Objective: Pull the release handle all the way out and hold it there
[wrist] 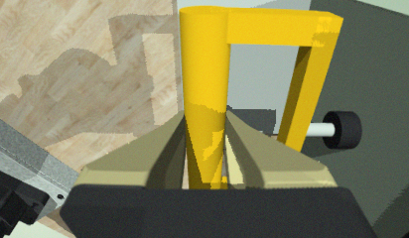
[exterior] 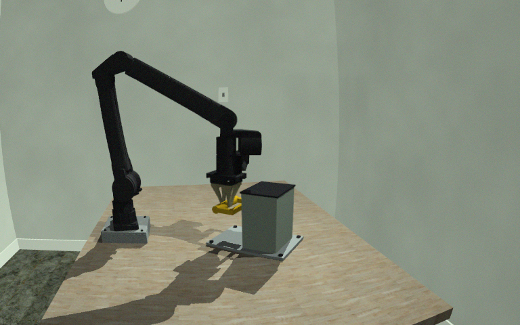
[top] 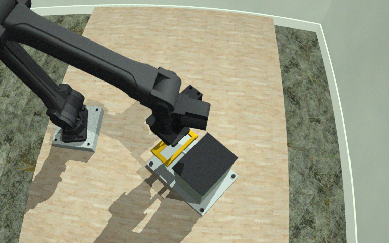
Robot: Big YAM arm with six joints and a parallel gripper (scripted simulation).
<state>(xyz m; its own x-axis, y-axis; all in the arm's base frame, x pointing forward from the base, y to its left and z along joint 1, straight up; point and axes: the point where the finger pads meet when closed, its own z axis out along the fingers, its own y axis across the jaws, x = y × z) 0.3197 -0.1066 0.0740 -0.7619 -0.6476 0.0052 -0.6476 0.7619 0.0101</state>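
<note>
Right now my hand is 3 cm short of the release handle and 4 cm to the left of it. Also, from my hand: bolted base plate (6 cm ahead, 7 cm to the right, 10 cm below).
</note>
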